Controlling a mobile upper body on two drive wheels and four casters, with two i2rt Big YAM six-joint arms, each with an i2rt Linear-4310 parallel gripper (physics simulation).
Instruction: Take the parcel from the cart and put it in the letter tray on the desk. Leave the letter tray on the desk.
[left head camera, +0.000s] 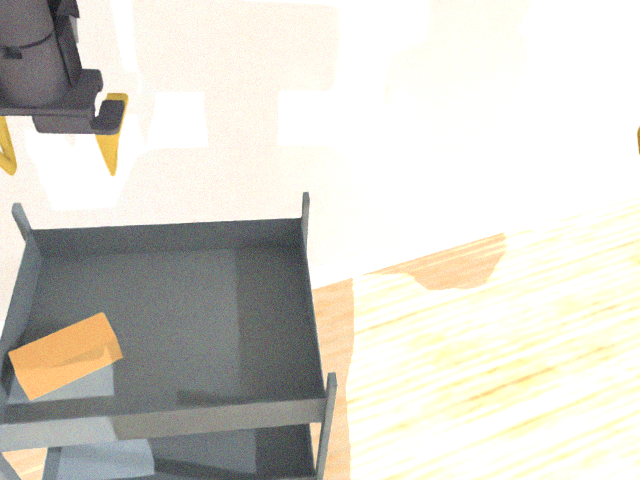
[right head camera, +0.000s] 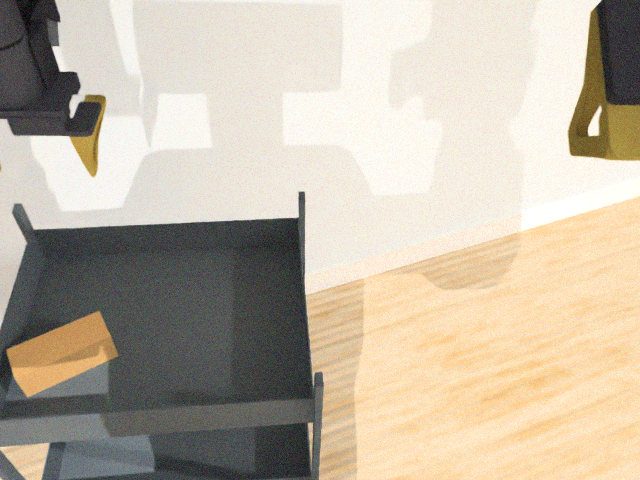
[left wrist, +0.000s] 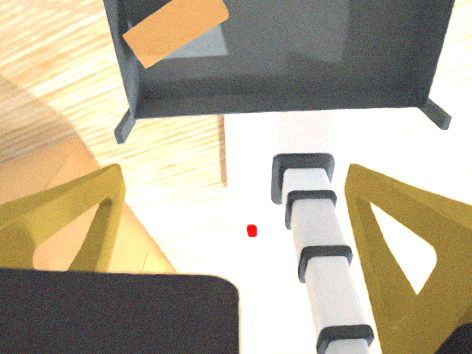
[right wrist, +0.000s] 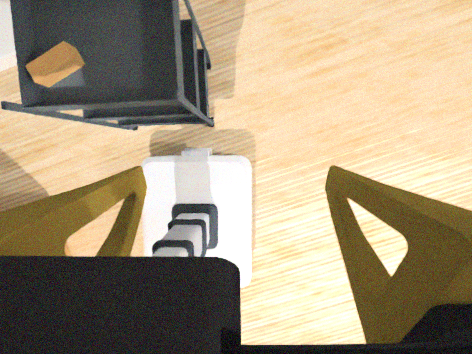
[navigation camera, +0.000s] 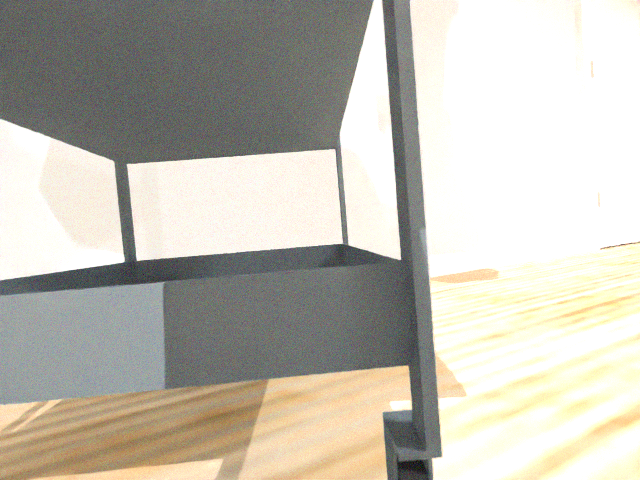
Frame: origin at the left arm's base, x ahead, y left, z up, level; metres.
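Seen in the pictures: left gripper, fingertip midpoint: (left head camera: 64, 171) (right head camera: 46, 173) (left wrist: 234, 176); right gripper, fingertip midpoint: (right wrist: 235, 176).
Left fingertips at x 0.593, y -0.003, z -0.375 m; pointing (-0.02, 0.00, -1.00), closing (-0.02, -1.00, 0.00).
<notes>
A point is followed by its place in that frame.
The orange-brown parcel (left head camera: 64, 353) @[x 0.580, y 0.071, z -0.695 m] (right head camera: 62, 353) @[x 0.576, y 0.066, z -0.695 m] (left wrist: 175, 30) @[x 0.589, y 0.073, z -0.695 m] (right wrist: 56, 65) @[x 0.584, y 0.055, z -0.695 m] lies slantwise in the top tray of the dark grey cart (left head camera: 217, 418) @[x 0.480, y -0.138, z -0.711 m] (right head camera: 206, 415) @[x 0.480, y -0.138, z -0.707 m] (left wrist: 280, 105) @[x 0.480, y -0.068, z -0.697 m] (navigation camera: 289, 320) @[x 0.482, y -0.200, z -1.242 m], near the tray's left wall in the head camera views. My left gripper (left head camera: 62, 172) @[x 0.593, y -0.003, z -0.375 m] (right head camera: 46, 171) @[x 0.593, y -0.003, z -0.375 m] (left wrist: 234, 176) @[x 0.593, y -0.003, z -0.375 m] is open and empty. It hangs above and beyond the cart's far edge in the left head camera view, apart from the parcel. My right gripper (right wrist: 235, 176) @[x 0.341, y -0.447, z -0.136 m] is open and empty, away from the cart; part of it shows at the upper right edge in the right head camera view. The letter tray and desk do not show.
The cart has raised tray walls, corner posts (left head camera: 326, 423) @[x 0.475, y -0.284, z -0.733 m] (right head camera: 316, 423) @[x 0.475, y -0.284, z -0.733 m] (navigation camera: 405, 155) @[x 0.475, y -0.282, z -1.143 m] and a lower tray. A pale wall (right head camera: 232, 170) @[x 1.154, y -0.128, z -0.876 m] stands behind it. Wooden floor (right head camera: 491, 361) @[x 0.956, y -0.795, z -1.410 m] lies at its right. My white base (right wrist: 232, 200) @[x 0.120, y -0.399, z -1.150 m] shows in the right wrist view.
</notes>
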